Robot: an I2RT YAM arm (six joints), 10 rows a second.
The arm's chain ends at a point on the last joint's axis. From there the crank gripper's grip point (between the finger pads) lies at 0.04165 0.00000 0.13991 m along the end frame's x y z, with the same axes.
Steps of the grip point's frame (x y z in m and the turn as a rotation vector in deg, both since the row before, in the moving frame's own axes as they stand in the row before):
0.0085, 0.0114, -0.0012, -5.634, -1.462, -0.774
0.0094, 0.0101, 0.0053, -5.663, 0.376, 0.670
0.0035, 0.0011, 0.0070, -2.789, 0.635, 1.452
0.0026, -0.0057, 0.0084, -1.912, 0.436, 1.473
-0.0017, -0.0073, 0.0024, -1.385, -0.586, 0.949
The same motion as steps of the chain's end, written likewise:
0.0120, -0.0018, -0.0016, -5.634, -1.462, -0.774
0.0086, -0.0042, 0.0063, -5.663, 0.376, 0.670
0.0021, -0.0068, 0.0077, -2.789, 0.635, 1.452
0.0016, -0.0114, 0.0088, -1.912, 0.436, 1.473
-0.0002, -0.0114, 0.0020, -1.385, -0.586, 0.949

